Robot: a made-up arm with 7 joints.
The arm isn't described. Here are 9 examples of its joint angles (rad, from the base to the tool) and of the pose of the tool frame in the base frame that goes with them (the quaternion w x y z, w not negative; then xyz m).
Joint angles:
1: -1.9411 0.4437 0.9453 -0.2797 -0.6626 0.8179 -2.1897
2: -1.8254 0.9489 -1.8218 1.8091 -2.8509 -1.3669 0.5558
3: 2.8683 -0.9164 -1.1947 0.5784 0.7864 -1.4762 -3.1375
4: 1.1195 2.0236 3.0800 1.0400 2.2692 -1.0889 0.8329
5: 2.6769 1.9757 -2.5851 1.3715 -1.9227 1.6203 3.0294
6: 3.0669 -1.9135 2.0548 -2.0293 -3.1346 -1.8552 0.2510
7: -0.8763 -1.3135 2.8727 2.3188 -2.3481 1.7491 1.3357
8: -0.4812 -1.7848 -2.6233 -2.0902 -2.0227 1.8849 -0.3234
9: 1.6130 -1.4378 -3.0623 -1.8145 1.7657 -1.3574 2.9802
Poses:
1: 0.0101 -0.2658 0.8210 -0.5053 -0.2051 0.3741 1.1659
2: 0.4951 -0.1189 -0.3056 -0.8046 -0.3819 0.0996 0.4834
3: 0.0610 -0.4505 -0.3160 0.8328 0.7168 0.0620 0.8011
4: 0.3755 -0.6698 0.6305 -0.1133 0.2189 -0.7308 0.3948
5: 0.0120 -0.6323 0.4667 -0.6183 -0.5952 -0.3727 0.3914
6: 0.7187 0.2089 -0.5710 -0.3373 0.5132 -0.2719 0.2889
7: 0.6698 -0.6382 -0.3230 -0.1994 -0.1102 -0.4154 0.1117
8: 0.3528 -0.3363 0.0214 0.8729 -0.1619 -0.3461 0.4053
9: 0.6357 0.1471 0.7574 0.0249 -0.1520 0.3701 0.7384
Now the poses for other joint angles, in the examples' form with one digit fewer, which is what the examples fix.
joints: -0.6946 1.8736 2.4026 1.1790 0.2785 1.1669 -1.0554
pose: 0.209 -0.545 0.795 0.168 0.647 0.185 0.491
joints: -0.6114 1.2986 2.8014 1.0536 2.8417 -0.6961 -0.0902
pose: 0.287 -0.828 -0.451 -0.168 0.519 0.146 0.892
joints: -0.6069 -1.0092 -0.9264 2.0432 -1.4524 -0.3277 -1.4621
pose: 0.261 0.118 -0.841 0.459 -0.220 0.228 0.715
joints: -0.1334 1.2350 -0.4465 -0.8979 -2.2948 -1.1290 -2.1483
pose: 0.153 0.515 -0.448 -0.714 0.736 -0.140 0.769
